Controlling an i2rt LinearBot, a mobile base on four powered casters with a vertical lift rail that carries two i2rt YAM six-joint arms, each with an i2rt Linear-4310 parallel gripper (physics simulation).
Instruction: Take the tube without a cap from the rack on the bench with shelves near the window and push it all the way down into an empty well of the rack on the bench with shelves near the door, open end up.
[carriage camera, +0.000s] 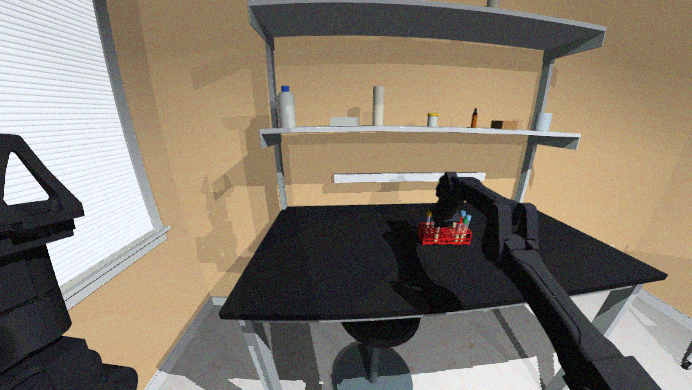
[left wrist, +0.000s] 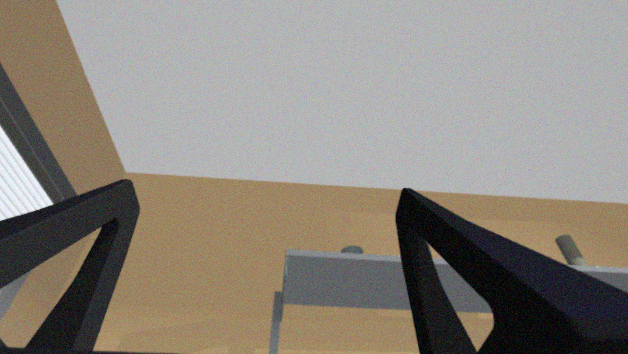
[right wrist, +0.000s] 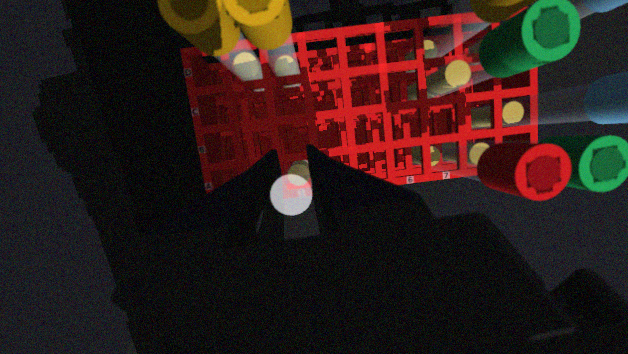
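The uncapped tube (carriage camera: 437, 234) (right wrist: 291, 195) stands upright in the front row of the red rack (carriage camera: 445, 243) (right wrist: 382, 65), near the label 3, its pale round open end up. My right gripper (right wrist: 293, 157) is above the rack, its two fingers closed in on either side of this tube; it is shut on the tube. In the carriage camera the right gripper hangs over the rack and hides part of it. My left gripper (left wrist: 269, 198) is open and empty, raised high at the left, with ceiling and wall behind it. The rack near the door does not show.
Capped tubes stand in the same rack: yellow caps (right wrist: 257, 22) at the back left, green (right wrist: 555, 32), red (right wrist: 542, 172) and blue (right wrist: 610, 97) caps at the right. The black bench (carriage camera: 320, 270) has shelves (carriage camera: 400, 129) above. A window (carriage camera: 60, 100) is at the left, a stool (carriage camera: 382, 332) below.
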